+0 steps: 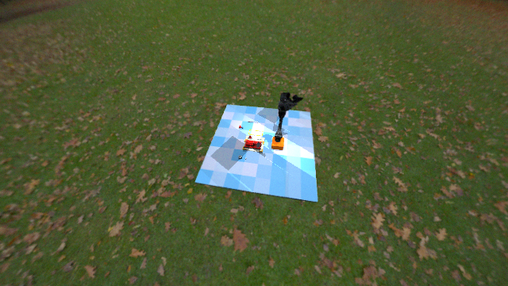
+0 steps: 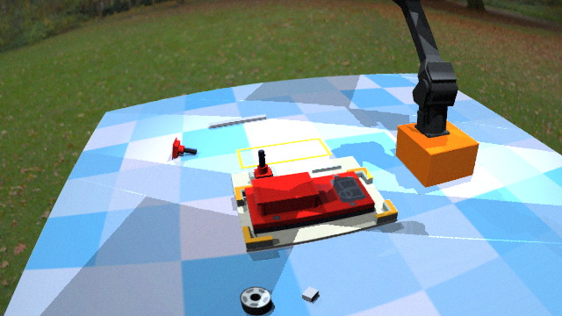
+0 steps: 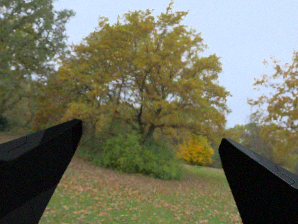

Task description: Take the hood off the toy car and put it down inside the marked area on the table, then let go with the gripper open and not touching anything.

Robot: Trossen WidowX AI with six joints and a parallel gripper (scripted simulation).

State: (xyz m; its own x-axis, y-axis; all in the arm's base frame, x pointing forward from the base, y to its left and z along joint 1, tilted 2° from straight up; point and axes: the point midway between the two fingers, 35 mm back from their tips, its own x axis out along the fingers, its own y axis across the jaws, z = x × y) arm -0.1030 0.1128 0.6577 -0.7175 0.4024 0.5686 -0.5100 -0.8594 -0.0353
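My gripper tip is now 72 cm above the hood, 45 cm short of it and 4 cm to the left of it. The rest, counted from my gripper tip: wheel (75 cm below, 54 cm ahead, 16 cm to the left); thin grey bar (75 cm below, 49 cm ahead, 43 cm to the right).
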